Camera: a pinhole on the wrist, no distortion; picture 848 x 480 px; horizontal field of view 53.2 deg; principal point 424.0 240.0 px. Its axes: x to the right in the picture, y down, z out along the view. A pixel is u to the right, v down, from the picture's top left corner.
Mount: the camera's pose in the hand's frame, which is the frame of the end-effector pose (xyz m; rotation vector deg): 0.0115 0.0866 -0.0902 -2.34 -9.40 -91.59
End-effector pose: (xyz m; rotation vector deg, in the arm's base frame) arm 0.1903 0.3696 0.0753 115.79 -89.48 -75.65
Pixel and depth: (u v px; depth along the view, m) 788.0 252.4 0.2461
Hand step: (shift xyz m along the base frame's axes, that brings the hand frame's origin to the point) -0.1385 0.0520 -0.0789
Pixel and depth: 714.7 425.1 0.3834
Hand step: -0.2450 0.0404 -0.1993
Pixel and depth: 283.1 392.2 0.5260
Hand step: -0.4815 -0.0224 -0.1066
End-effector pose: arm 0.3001 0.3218 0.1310 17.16 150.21 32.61
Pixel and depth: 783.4 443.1 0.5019
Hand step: 0.1211 0.1216 -0.4218
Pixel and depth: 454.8 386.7 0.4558
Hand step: 0.1359 0.2564 -0.2667
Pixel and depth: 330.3 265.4 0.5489
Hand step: 0.2404 0.3438 -0.2657
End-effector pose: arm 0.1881 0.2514 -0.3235 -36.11 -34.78 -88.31
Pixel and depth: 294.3 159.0 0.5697
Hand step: 0.2687 0.3666 0.2673
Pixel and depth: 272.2 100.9 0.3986
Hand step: 0.2250 0.2492 0.1492
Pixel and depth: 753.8 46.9 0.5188
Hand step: -0.0197 0.4205 0.2021
